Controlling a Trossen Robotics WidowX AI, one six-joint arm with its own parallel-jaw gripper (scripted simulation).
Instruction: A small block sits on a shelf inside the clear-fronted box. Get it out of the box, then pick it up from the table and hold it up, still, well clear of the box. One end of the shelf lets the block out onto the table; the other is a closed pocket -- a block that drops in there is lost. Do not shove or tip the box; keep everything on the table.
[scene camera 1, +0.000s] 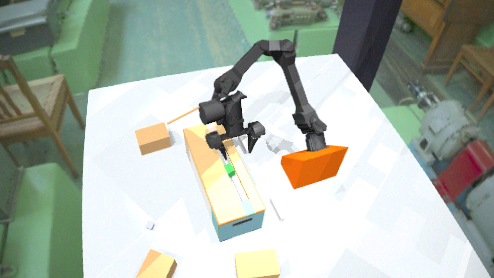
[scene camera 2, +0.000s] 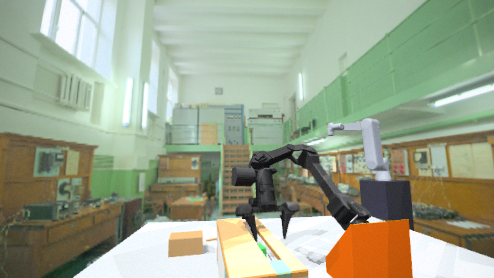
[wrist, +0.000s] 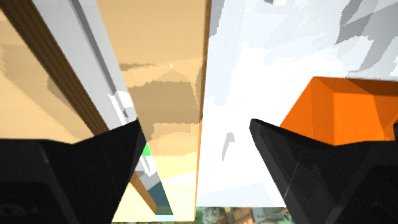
In view: the gripper (scene camera 2: 270, 240).
The gripper shows as well in scene camera 1 (scene camera 1: 237, 156) and in the wrist view (wrist: 200, 122).
